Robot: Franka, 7 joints.
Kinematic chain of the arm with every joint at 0, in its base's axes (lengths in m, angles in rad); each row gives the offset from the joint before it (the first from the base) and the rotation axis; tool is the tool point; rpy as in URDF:
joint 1: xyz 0 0 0.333 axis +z
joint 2: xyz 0 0 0 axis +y
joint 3: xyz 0 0 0.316 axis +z
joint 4: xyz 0.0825 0 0 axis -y
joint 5: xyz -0.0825 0 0.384 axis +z
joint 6: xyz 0 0 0 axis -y
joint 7: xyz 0.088 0 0 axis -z
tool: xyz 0 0 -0.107 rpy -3.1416 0 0
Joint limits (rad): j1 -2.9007..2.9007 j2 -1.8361..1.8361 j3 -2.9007..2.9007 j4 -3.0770..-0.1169 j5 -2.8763..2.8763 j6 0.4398..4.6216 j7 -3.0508..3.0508
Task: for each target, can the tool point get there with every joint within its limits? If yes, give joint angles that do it. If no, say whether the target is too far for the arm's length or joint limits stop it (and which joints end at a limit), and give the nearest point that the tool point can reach.
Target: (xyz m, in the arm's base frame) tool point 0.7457 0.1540 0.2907
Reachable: yes | joints 0.0386 1.4945 0.7161 -0.6949 -0.2120 4.0683 1.4749
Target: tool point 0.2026 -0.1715 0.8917
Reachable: yes | joints -1.5264 -0.6871 0.1346 -1.8736 -1.2085 3.8147 -0.5911
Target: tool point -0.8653 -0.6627 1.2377
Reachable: no: too far | nearest point -0.5241 -0.4014 0.8809 | short by 0.559 m
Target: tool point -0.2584 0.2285 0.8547
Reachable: yes | joints 2.0485 -0.6972 0.2458 -1.9510 1.8675 2.6111 1.7460
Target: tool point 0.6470 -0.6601 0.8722
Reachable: no: too far | nearest point 0.5187 -0.5292 0.7653 | short by 0.212 m
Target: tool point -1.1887 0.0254 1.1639
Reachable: no: too far | nearest point -0.7030 0.0150 0.8244 | short by 0.593 m
